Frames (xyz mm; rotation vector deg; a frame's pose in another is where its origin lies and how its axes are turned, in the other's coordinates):
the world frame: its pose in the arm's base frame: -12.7 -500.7 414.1 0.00 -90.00 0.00
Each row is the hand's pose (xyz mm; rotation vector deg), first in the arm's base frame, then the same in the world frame.
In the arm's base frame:
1: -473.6 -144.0 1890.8 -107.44 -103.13 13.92
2: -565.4 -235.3 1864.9 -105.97 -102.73 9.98
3: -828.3 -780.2 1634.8 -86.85 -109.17 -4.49
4: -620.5 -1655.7 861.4 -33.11 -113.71 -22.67
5: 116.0 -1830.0 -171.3 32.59 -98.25 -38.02
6: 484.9 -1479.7 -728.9 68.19 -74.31 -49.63
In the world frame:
1: 1476.7 356.7 460.9 -55.40 -37.00 71.89
2: 1450.8 265.4 552.7 -57.01 -35.76 68.86
3: 1220.7 -279.5 815.6 -54.10 -34.22 48.78
4: 447.3 -1155.0 607.8 -33.34 -26.84 6.24
5: -585.4 -1329.3 -128.7 -3.36 -13.27 -43.73
6: -1143.0 -979.0 -497.6 12.00 0.60 -76.21

